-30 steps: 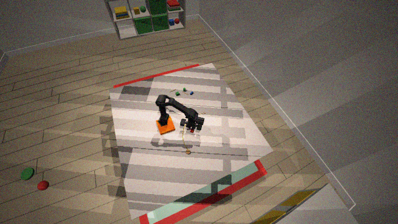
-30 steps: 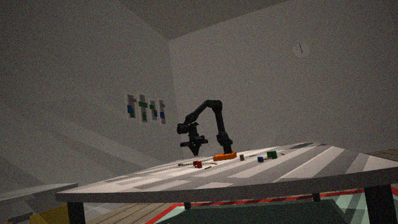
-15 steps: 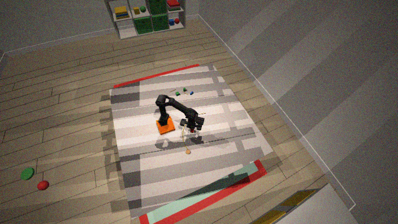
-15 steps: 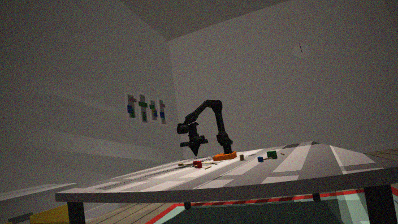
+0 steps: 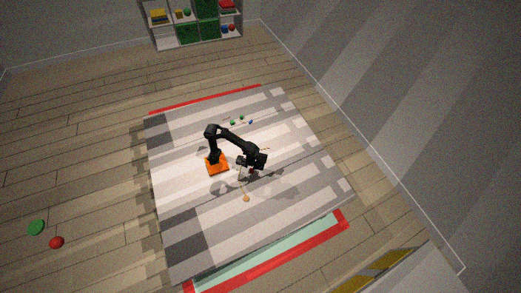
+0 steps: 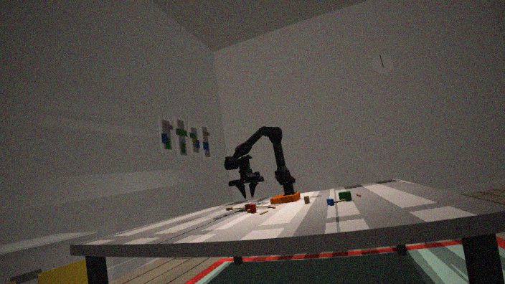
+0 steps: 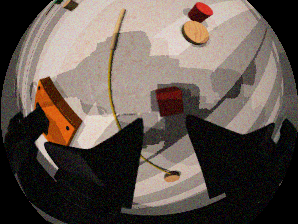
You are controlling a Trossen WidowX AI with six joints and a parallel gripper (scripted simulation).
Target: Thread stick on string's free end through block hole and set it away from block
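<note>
Right now the red wooden block is 1 cm ahead of my gripper tip and 5 cm below it. From my gripper tip the other things lie so: wooden disc: 11 cm ahead, 5 cm to the left, 5 cm below; round wooden button: 9 cm behind, 18 cm to the right, 5 cm below; loose stick: 17 cm ahead, 14 cm to the left, 6 cm below.
</note>
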